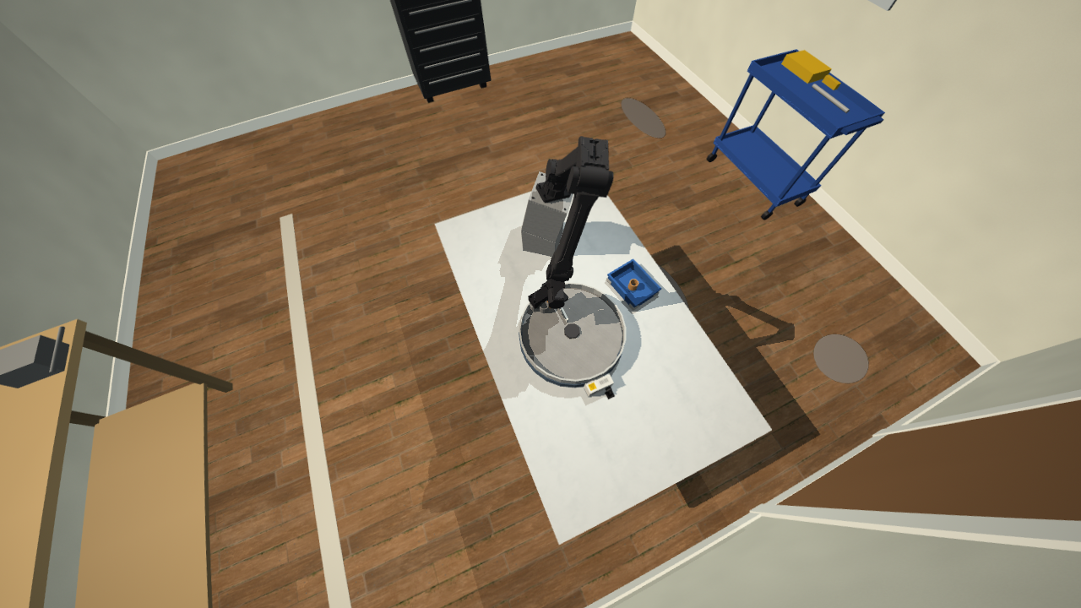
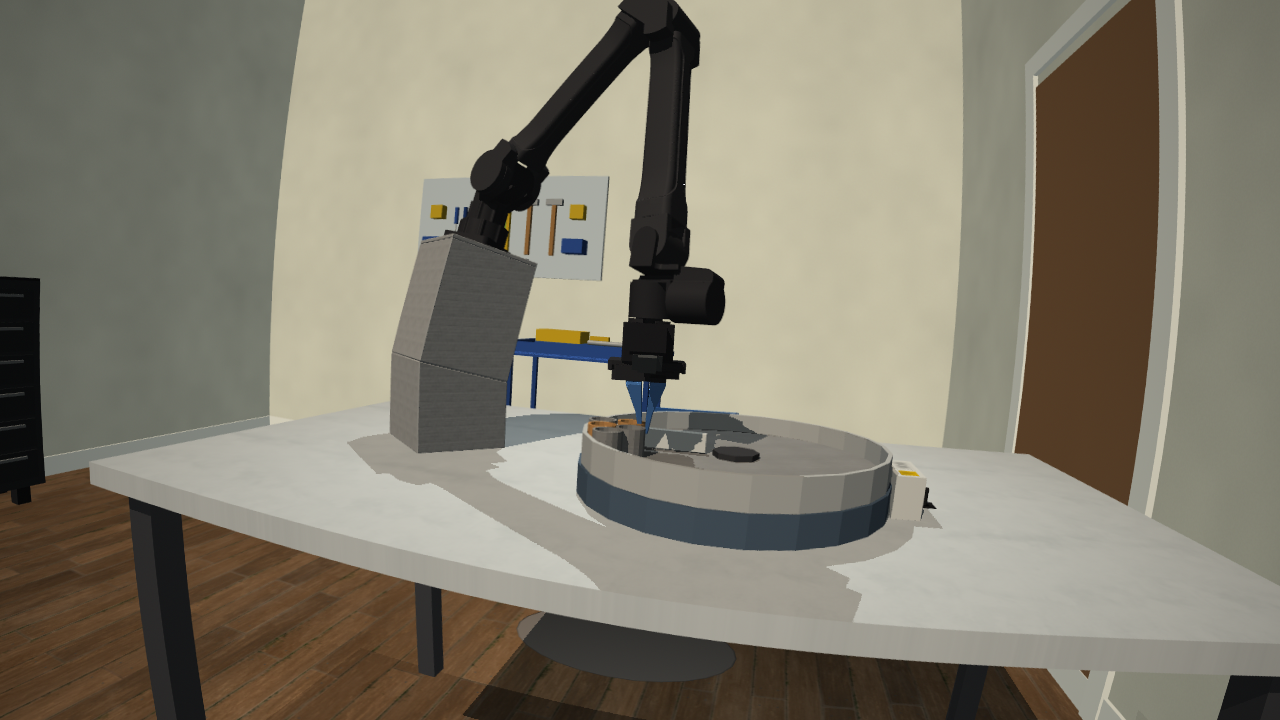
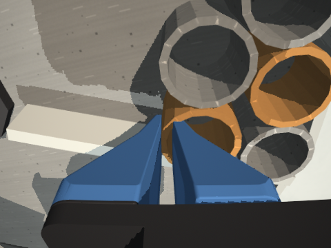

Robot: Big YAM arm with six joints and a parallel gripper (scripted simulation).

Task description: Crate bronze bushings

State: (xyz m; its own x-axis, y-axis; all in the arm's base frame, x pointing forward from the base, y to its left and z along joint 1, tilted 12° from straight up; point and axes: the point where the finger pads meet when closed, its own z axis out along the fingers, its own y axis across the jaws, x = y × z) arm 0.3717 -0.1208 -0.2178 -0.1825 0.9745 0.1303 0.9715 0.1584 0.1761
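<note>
The blue crate is 37 cm to the left of my hand, 6 cm below it and 3 cm ahead of it. Round my hand: round grey turning table (13 cm ahead, 3 cm below, 2 cm to the left).
</note>
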